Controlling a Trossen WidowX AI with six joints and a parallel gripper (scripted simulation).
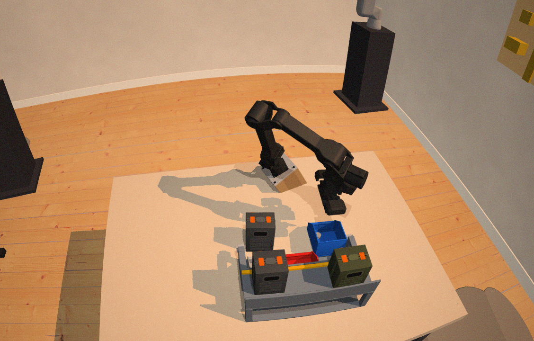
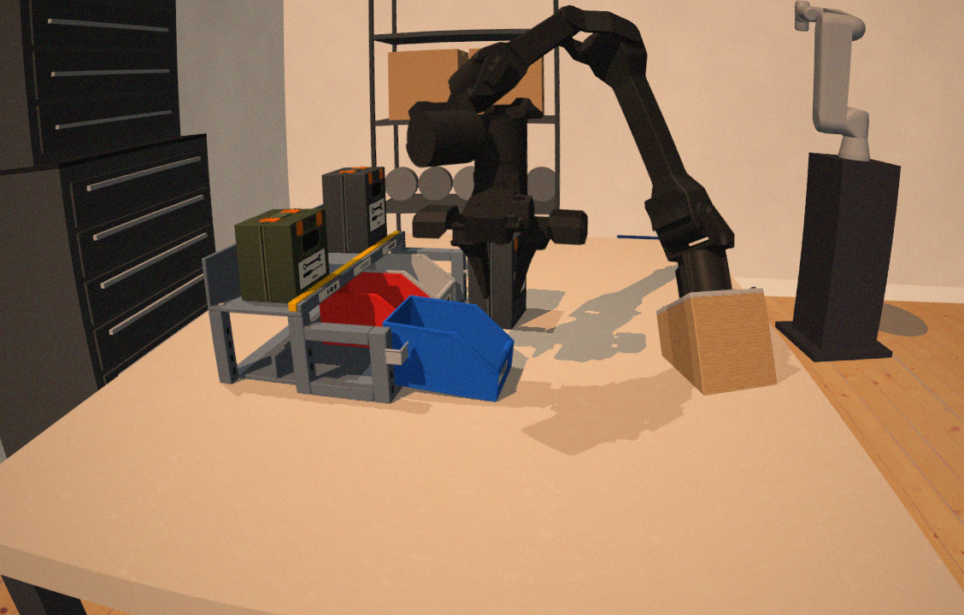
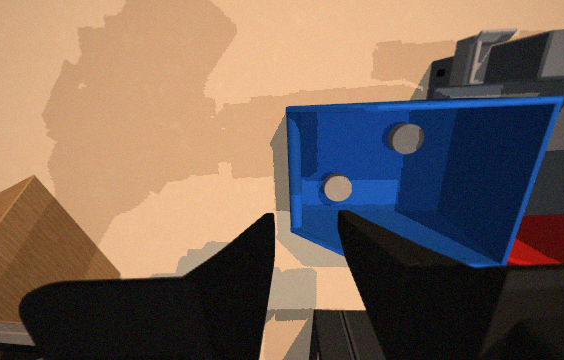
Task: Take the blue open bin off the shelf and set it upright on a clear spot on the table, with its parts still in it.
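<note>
The blue open bin lies 6 cm ahead of my hand, 1 cm to the right of it and 10 cm below it. Round my hand: red bin (16 cm ahead, 15 cm to the right, 10 cm below); yellow rail (20 cm ahead, 16 cm to the right, 3 cm below); green case (27 cm ahead, 6 cm to the right, 1 cm above).
</note>
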